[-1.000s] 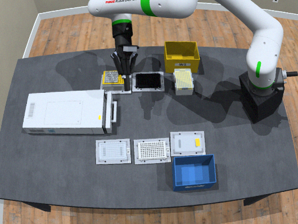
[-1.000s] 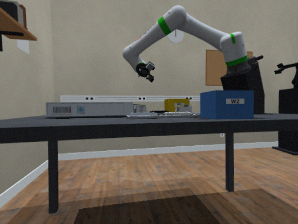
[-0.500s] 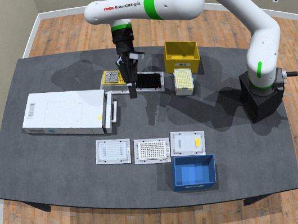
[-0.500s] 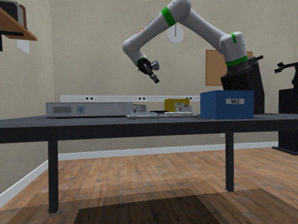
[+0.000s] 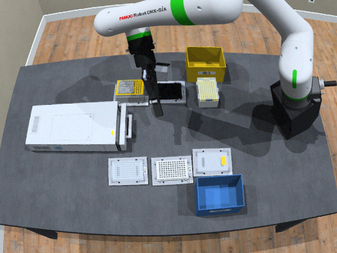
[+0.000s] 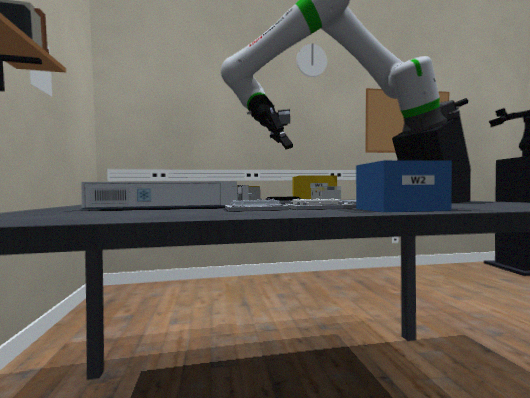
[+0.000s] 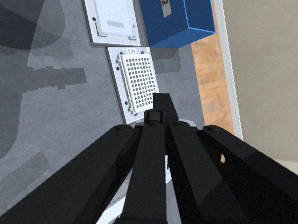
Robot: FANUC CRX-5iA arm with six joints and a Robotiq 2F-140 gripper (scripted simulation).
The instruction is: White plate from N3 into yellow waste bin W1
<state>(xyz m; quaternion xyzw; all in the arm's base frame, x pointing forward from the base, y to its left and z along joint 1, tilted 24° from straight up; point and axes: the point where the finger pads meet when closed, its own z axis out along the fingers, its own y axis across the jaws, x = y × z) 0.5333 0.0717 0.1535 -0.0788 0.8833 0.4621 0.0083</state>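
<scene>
Right now the grey nest is 7 cm behind my hand, 16 cm to the left of it and 22 cm below it. The rest, counted from my hand: white cooler (34 cm ahead, 2 cm to the left, 18 cm below); then black plate (1 cm behind, 22 cm to the right, 20 cm below); then white plate (11 cm ahead, 19 cm to the left, 20 cm below).
</scene>
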